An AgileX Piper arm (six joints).
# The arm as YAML. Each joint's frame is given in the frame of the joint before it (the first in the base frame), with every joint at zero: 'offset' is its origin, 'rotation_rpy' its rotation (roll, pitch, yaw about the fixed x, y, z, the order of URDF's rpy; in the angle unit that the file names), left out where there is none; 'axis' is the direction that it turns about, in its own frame. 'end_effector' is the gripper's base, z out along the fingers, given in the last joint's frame.
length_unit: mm
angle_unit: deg
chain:
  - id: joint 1
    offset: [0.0, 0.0, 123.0]
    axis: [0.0, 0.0, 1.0]
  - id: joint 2
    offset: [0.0, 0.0, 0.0]
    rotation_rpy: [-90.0, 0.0, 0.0]
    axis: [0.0, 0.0, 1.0]
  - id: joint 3
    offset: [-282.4, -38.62, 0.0]
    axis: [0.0, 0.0, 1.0]
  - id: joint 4
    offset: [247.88, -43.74, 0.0]
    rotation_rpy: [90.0, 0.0, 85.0]
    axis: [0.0, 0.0, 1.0]
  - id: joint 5
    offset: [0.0, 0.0, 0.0]
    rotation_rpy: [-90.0, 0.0, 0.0]
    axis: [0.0, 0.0, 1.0]
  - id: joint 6
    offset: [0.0, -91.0, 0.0]
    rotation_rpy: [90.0, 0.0, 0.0]
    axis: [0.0, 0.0, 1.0]
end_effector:
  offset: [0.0, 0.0, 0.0]
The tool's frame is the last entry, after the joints.
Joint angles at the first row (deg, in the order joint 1, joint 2, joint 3, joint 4, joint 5, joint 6):
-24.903 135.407 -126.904 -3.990 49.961 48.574
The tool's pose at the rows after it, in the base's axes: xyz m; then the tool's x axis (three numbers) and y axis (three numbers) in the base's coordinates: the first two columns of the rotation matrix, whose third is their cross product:
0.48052, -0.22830, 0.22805, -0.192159, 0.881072, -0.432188, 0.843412, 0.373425, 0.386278
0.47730, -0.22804, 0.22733, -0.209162, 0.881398, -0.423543, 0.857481, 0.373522, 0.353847
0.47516, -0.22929, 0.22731, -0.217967, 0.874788, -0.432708, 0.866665, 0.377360, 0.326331
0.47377, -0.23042, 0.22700, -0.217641, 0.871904, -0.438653, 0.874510, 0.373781, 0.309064
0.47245, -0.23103, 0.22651, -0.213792, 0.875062, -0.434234, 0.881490, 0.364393, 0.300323
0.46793, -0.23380, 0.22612, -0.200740, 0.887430, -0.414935, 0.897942, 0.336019, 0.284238
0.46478, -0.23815, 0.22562, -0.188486, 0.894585, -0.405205, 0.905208, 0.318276, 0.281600
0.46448, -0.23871, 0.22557, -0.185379, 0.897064, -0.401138, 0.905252, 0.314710, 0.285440
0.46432, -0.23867, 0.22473, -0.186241, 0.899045, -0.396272, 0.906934, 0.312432, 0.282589
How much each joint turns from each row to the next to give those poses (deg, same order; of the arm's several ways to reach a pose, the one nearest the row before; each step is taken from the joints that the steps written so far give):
0.000 -0.120 -0.189 0.181 1.590 -0.214
0.000 -0.119 -0.003 -0.770 2.147 -0.178
0.000 -0.070 0.002 -1.519 0.971 0.128
0.000 0.001 -0.002 -1.202 0.593 0.536
-0.054 0.000 0.000 -0.411 0.688 0.524
-0.424 -0.120 0.004 -0.245 1.908 0.994
-0.599 0.001 -0.001 0.191 0.607 0.305
-0.118 0.000 -0.002 0.322 0.002 0.001
-0.016 0.112 -0.086 0.113 0.330 0.000

